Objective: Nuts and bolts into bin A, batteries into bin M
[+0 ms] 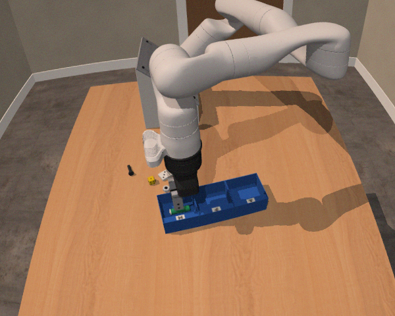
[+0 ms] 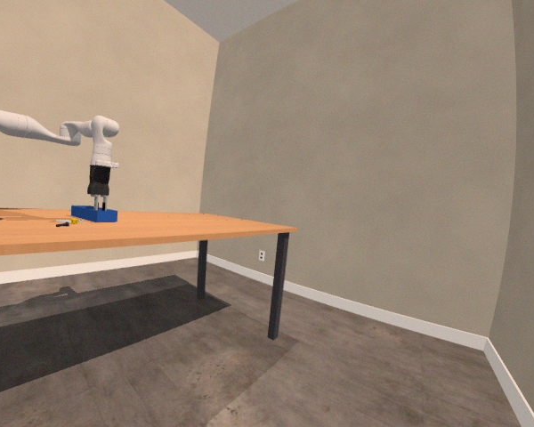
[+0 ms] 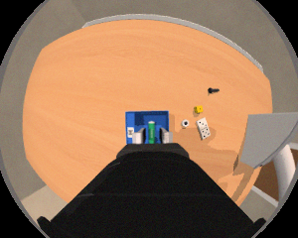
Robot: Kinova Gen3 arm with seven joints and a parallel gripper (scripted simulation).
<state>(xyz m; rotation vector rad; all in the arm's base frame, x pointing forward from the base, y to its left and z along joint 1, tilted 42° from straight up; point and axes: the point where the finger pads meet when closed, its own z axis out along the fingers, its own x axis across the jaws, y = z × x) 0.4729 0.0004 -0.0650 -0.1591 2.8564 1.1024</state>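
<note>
Right now my hand is 40 mm above the green battery. Round my hand: silver nut (80 mm behind, 30 mm to the right, 50 mm below); then yellow die (110 mm behind, 60 mm to the right, 50 mm below); then blue three-compartment bin (80 mm to the left, 40 mm below).
</note>
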